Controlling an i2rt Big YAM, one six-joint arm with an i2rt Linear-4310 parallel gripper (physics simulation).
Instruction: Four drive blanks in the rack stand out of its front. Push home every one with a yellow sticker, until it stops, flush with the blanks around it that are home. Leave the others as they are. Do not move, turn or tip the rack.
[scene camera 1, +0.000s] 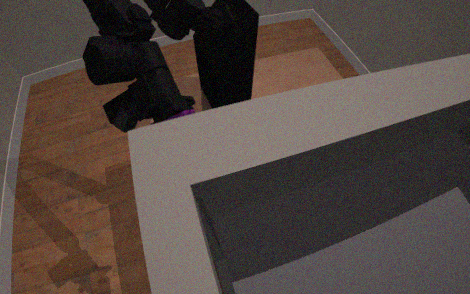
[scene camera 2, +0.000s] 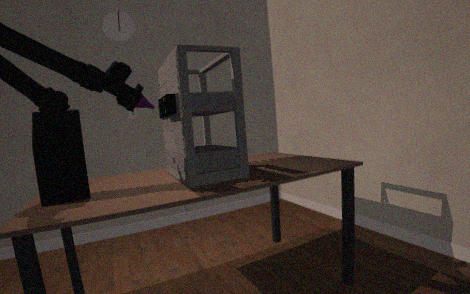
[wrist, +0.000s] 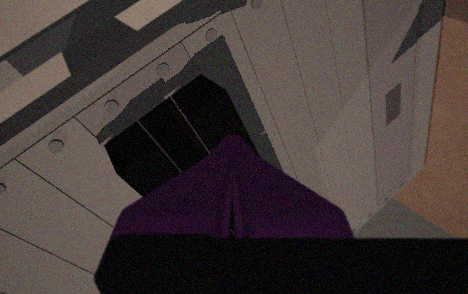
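Observation:
The grey rack (scene camera 1: 165, 150) (scene camera 2: 212, 103) stands upright on the table. Black drive blanks (scene camera 2: 168, 106) (wrist: 162, 130) stand out of its front side by side, with thin gaps between them. My gripper (scene camera 2: 153, 107) (wrist: 232, 147) is shut and empty, its purple tips just short of the black blanks in scene camera 2. In the wrist view it covers their lower part. No sticker is clear there; tiny yellowish marks on the blanks in scene camera 2 are too faint to place. In scene camera 1 the rack hides the fingertips.
Pale blanks (wrist: 65, 172) with round holes sit on both sides of the black ones, close beside them. The rack stands on the wooden table (scene camera 2: 125, 200). The arm's black base column (scene camera 1: 227, 55) (scene camera 2: 61, 157) stands on the table, in front of the rack.

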